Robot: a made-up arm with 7 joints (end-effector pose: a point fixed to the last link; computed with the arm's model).
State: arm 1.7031 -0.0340 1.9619 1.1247 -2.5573 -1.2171 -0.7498
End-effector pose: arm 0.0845 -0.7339 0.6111 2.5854 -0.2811 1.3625
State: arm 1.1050 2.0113 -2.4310 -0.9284 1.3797 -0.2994 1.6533
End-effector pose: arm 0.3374 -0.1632 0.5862 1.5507 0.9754 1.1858
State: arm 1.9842 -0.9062 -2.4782 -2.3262 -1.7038 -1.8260 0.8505
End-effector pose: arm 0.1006 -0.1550 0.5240 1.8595 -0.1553 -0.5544
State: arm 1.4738 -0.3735 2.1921 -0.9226 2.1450 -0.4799 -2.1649
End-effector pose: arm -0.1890 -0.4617 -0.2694 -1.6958 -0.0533 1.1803
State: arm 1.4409 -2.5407 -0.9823 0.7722 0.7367 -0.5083 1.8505
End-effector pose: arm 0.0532 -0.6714 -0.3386 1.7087 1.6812 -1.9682
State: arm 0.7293 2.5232 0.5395 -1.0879 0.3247 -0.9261 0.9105
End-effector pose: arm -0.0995 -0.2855 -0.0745 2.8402 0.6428 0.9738
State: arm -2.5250 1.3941 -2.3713 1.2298 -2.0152 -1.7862 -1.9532
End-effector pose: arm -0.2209 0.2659 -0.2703 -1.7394 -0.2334 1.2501
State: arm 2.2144 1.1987 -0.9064 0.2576 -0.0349 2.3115 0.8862
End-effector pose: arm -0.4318 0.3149 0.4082 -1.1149 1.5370 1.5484
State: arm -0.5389 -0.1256 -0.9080 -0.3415 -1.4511 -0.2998 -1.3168
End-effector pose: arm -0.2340 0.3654 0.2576 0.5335 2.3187 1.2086
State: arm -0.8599 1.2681 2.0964 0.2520 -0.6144 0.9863 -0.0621
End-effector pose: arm -0.5518 0.2689 -0.4558 -1.3320 2.0626 -0.7795
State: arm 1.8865 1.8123 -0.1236 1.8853 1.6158 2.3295 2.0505
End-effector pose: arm -0.3691 -0.0310 0.1642 -1.1057 -0.9748 2.2096
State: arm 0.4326 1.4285 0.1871 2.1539 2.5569 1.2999 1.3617
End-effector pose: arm -0.1116 0.4177 0.2150 -0.9451 -2.5897 -0.9758
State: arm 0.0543 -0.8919 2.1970 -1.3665 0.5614 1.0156 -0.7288
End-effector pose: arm 0.4867 -0.2393 0.5071 -0.7361 -1.9554 -1.4866
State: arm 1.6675 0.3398 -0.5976 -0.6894 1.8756 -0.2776 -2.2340
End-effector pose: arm 0.0239 0.1951 -0.1441 -0.0241 1.9272 -1.0855
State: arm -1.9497 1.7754 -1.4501 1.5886 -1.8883 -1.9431 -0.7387
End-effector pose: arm -0.2386 0.1422 0.4327 1.0119 -0.6708 1.8076
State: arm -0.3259 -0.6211 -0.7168 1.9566 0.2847 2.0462 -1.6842
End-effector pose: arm -0.0865 0.1002 -0.2788 -0.3829 -0.7846 0.2788
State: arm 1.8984 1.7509 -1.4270 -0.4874 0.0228 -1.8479 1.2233
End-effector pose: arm 0.1807 0.2823 0.2400 -0.2933 -2.4665 -1.7465
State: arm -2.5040 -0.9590 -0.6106 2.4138 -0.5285 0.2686 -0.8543
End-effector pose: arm 0.4067 -0.5895 0.6914 2.4647 0.5191 0.3302
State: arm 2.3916 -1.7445 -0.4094 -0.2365 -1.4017 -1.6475 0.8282
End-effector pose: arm -0.0608 0.0256 0.2144 0.1104 -2.7401 0.2315
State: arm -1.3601 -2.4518 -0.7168 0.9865 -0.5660 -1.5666 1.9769
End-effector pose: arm -0.0636 -0.2547 0.5769 0.0596 0.1172 1.2101
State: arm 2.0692 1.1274 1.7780 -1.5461 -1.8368 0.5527 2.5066
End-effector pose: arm -0.3008 -0.3560 0.4271 -1.8339 0.6194 1.7211
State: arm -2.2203 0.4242 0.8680 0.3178 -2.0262 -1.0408 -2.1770
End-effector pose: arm 0.6512 -0.0150 0.3197 1.4576 1.3934 1.1507
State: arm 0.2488 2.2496 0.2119 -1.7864 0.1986 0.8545 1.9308
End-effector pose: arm -0.4297 -0.0669 -0.4185 -2.1463 1.9768 -1.1279
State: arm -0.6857 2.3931 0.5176 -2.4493 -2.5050 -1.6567 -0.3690
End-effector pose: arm 0.0295 0.4650 -0.3139 -0.1373 1.5862 -0.6333
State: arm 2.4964 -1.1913 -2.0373 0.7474 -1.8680 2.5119 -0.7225
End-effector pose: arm 0.1112 -0.2462 0.5629 1.0717 0.3838 0.8153
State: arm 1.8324 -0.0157 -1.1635 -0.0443 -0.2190 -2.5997 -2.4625
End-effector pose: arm -0.0257 -0.3075 0.3684 2.7332 -0.8765 0.6088
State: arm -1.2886 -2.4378 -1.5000 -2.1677 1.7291 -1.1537 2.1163
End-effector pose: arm -0.0721 -0.0533 -0.3126 -1.3378 2.5102 -0.9394
